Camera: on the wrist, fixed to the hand. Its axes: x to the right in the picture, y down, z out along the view.
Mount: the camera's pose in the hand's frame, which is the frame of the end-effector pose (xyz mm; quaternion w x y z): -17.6 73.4 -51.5 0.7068 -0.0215 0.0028 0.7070
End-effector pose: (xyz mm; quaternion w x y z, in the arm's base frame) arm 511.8 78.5 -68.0 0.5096 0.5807 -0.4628 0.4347
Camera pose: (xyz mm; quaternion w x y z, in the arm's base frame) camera 434.7 127.5 -66.0 0.0666 0.0711 -0.7456 0.6592
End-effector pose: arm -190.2 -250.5 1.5 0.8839 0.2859 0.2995 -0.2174
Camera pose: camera -183.1 -159.6 6.7 0.7838 0.3955 0.0167 0.4785
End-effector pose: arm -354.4 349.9 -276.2 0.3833 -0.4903 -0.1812 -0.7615
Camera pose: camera -325.8 276.5 -322.5 0.7993 -0.4808 0.2360 -0.2725
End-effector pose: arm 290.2 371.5 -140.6 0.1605 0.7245 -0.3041 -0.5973
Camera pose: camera 319.7 319.9 -71.2 0.5522 0.2953 -0.7139 -0.3132
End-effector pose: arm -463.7 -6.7 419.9 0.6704 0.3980 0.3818 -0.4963
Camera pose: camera -402.4 60.6 427.0 0.8323 0.5383 0.0010 0.1325
